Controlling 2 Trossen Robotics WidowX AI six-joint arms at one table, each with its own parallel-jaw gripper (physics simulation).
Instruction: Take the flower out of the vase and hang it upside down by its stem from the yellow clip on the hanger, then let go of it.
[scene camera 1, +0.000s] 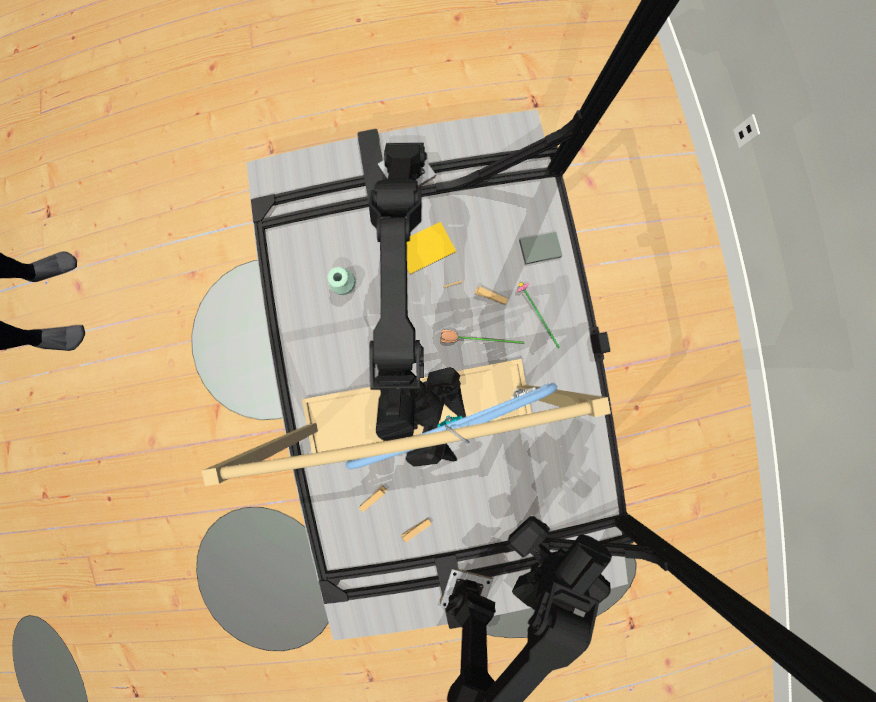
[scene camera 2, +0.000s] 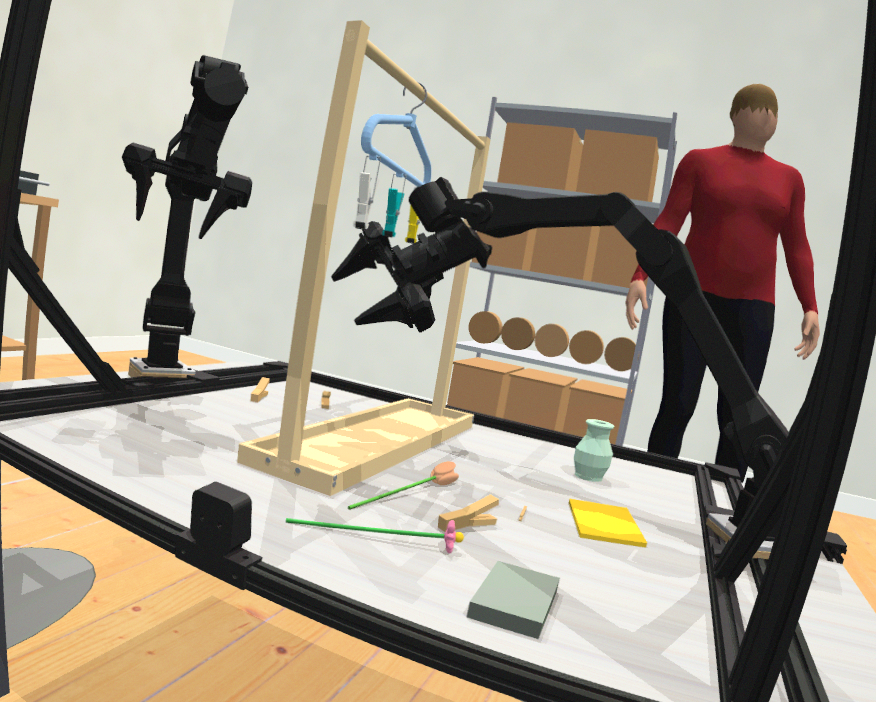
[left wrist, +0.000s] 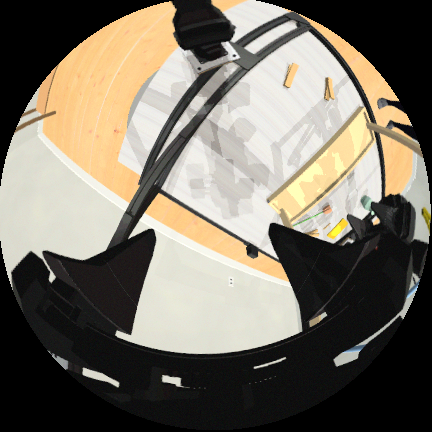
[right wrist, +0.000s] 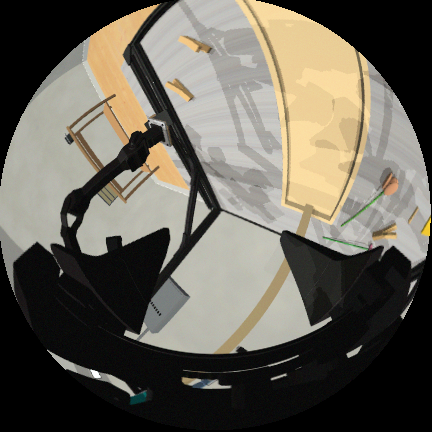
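Where they show: left gripper, fingertip midpoint: (scene camera 1: 562, 541) (scene camera 2: 168, 229) (left wrist: 212, 231); right gripper, fingertip midpoint: (scene camera 2: 343, 300) (left wrist: 357, 210) (right wrist: 227, 235); left arm's base, link origin: (scene camera 1: 466, 593) (scene camera 2: 161, 364) (left wrist: 207, 49) (right wrist: 157, 131).
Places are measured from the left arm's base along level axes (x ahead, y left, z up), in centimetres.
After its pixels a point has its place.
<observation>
The mint vase (scene camera 1: 340, 280) @(x 61.9, y 48.2, z -1.3 cm) (scene camera 2: 593, 451) @(x 62.9, y 45.0, z 1.5 cm) stands upright with no flower in it. An orange flower (scene camera 1: 448, 336) @(x 56.4, y 20.9, z -0.4 cm) (scene camera 2: 443, 473) @(x 57.6, y 19.5, z -1.3 cm) (right wrist: 390, 185) @(x 55.7, y 20.9, z -0.5 cm) and a pink flower (scene camera 1: 523, 288) @(x 71.7, y 7.5, z -0.4 cm) (scene camera 2: 450, 536) @(x 73.1, y 6.5, z -1.1 cm) lie on the table. The blue hanger (scene camera 1: 508, 406) @(x 46.4, y 11.1, z 42.9 cm) (scene camera 2: 396, 119) @(x 46.5, y 11.4, z 42.5 cm) hangs from the rack; its yellow clip (scene camera 2: 412, 225) @(x 34.3, y 26.4, z 30.8 cm) is partly hidden behind my right arm's wrist, beside the teal clip (scene camera 2: 393, 210) @(x 42.0, y 16.7, z 31.4 cm) and white clip (scene camera 2: 362, 198) @(x 48.8, y 6.8, z 31.0 cm). My right gripper (scene camera 1: 459, 437) @(x 37.4, y 13.8, z 17.9 cm) (scene camera 2: 345, 300) @(x 37.4, y 13.8, z 17.9 cm) (right wrist: 227, 235) @(x 37.4, y 13.8, z 17.9 cm) is open and empty, below the clips. My left gripper (scene camera 2: 170, 228) @(x 24.8, y -8.9, z 24.2 cm) (left wrist: 212, 231) @(x 24.8, y -8.9, z 24.2 cm) is open and empty, raised away from the rack.
The wooden rack (scene camera 1: 270, 465) @(x 31.4, y 38.0, z 50.0 cm) (scene camera 2: 321, 219) @(x 50.5, y 0.8, z 27.4 cm) stands across the table. A yellow pad (scene camera 1: 429, 247) @(x 75.3, y 30.8, z -2.7 cm) (scene camera 2: 607, 522) @(x 75.7, y 31.0, z -2.6 cm), a grey-green block (scene camera 1: 540, 247) @(x 82.6, y 6.0, z -1.8 cm) (scene camera 2: 514, 597) @(x 83.6, y 4.3, z -1.8 cm) and a wooden clothespin (scene camera 1: 490, 294) @(x 68.3, y 14.4, z -1.0 cm) (scene camera 2: 467, 513) @(x 68.7, y 13.1, z -1.4 cm) lie near the flowers. Two more wooden pieces lie beyond the rack's tray in scene camera 2.
</observation>
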